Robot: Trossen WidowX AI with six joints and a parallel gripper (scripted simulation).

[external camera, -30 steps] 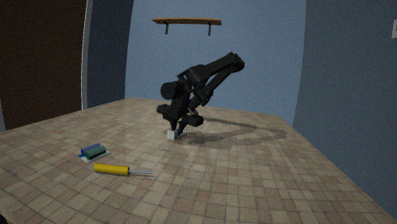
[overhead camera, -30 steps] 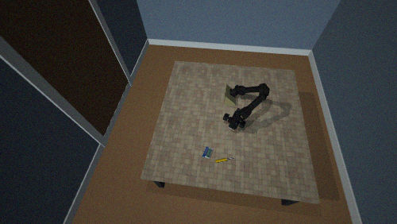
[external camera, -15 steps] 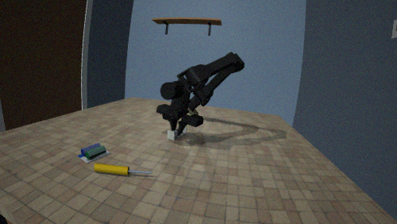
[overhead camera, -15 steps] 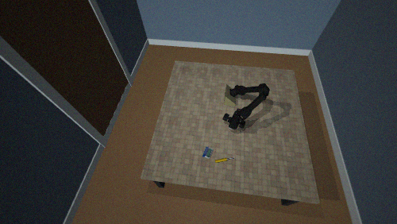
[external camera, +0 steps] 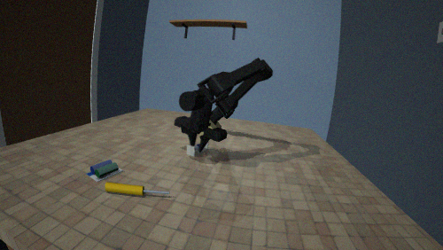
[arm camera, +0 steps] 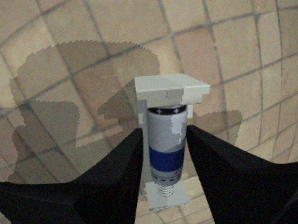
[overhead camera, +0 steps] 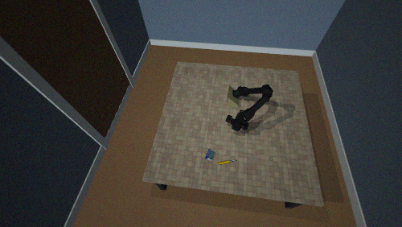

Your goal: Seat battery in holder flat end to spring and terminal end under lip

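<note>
Right now my gripper tip is 1 cm below the battery. From my gripper tip the other things lie so: white card 26 cm ahead, 21 cm to the right; yellow-handled screwdriver 31 cm ahead, 7 cm to the right.
</note>
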